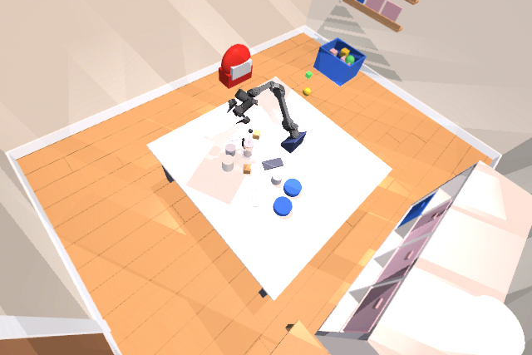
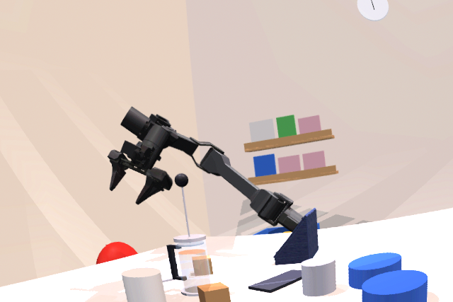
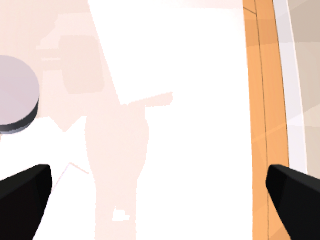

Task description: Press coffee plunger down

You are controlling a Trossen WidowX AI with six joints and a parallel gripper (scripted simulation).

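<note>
Right now the glass coffee press is 16 cm to the left of my gripper tip and 11 cm below it. Round my gripper tip: dark flat slab: 8 cm behind, 36 cm to the left, 24 cm below; then white cylinder: 18 cm ahead, 16 cm to the left, 20 cm below.
</note>
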